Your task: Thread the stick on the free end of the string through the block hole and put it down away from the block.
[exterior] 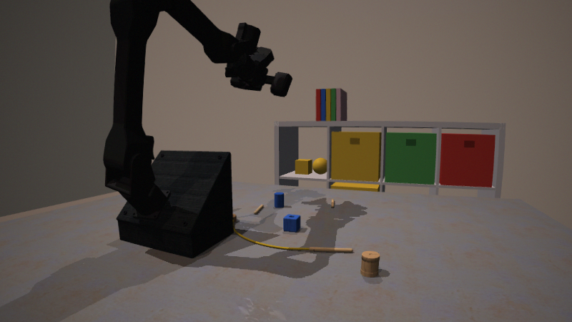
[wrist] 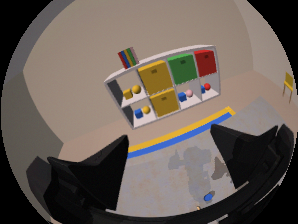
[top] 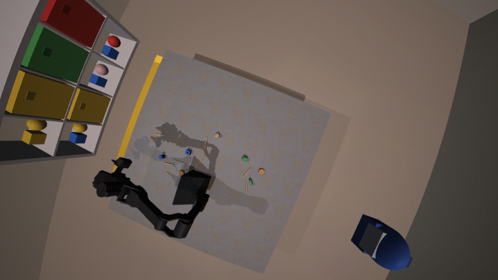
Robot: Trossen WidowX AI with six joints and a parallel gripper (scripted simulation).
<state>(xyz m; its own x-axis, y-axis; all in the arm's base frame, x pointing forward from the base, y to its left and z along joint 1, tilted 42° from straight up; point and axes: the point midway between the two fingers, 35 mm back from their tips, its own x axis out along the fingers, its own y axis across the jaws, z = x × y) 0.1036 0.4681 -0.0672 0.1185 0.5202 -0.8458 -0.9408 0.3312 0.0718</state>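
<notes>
Now: gripper tip 320 mm above the blue block, 260 mm to the left of it and 140 mm short of it. Round my gripper tip: blue cylinder 310 mm below, 90 mm to the right, 50 mm ahead; then wooden cylinder 430 mm to the right, 320 mm below, 310 mm ahead.
</notes>
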